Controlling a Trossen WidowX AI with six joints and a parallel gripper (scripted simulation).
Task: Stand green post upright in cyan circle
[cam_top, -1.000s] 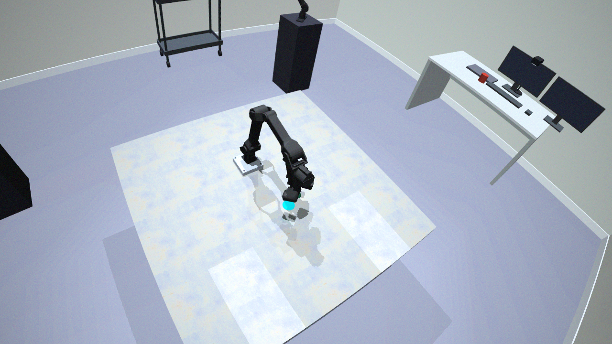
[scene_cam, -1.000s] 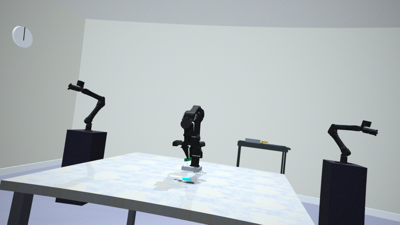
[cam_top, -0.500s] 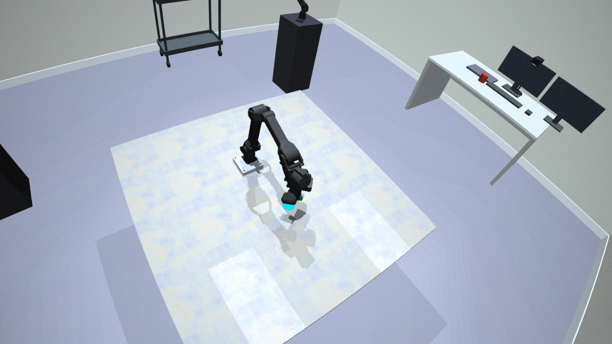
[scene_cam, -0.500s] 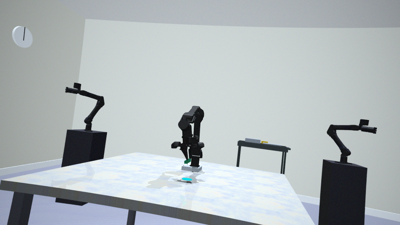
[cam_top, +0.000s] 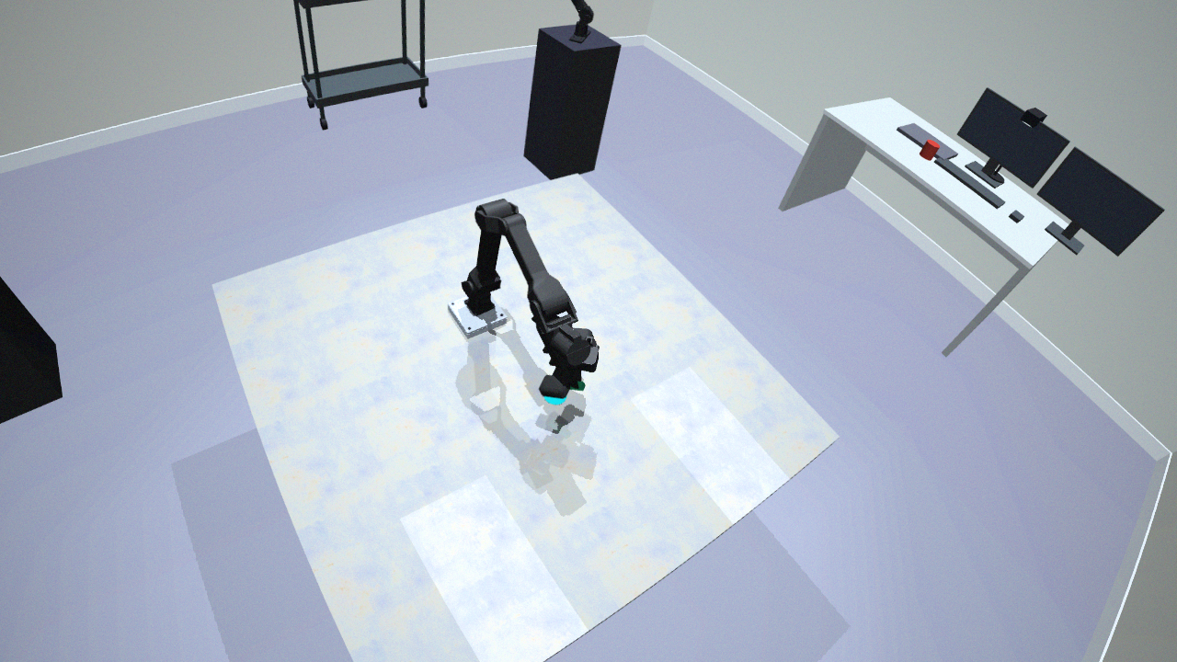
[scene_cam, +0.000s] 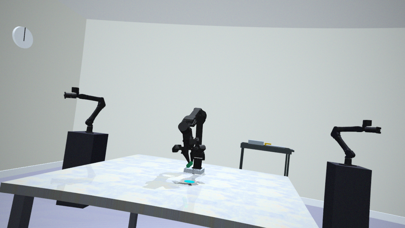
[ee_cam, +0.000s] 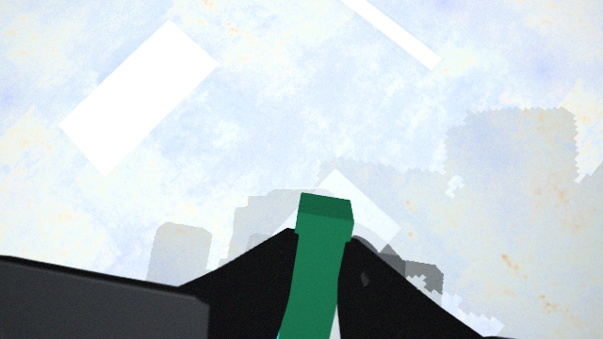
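Now: gripper tip 11 cm above the cyan circle, 6 cm past it and 1 cm to the left of it. Round my gripper tip: green post (1 cm to the right, 1 cm below, 1 cm behind).
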